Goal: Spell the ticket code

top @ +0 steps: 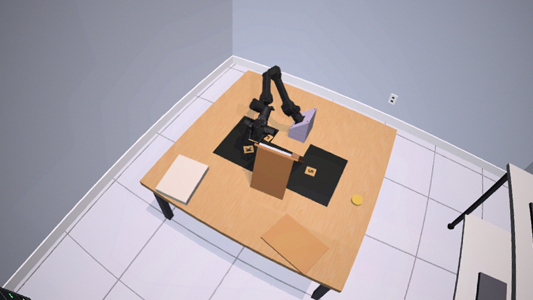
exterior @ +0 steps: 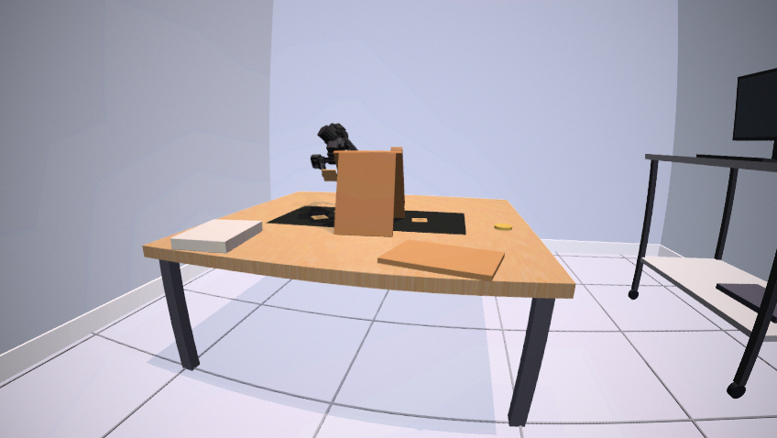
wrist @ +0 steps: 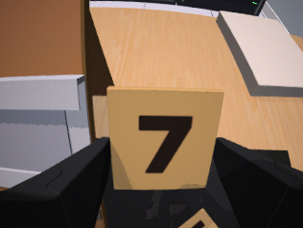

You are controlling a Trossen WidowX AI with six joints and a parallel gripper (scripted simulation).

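The white ticket lies 5 cm behind my gripper tip, 19 cm to the left of it and 8 cm below it. From my gripper tip the other things lie so: thin panel: 41 cm ahead, 41 cm to the left, 17 cm below; white slab: 31 cm ahead, 32 cm to the right, 16 cm below.
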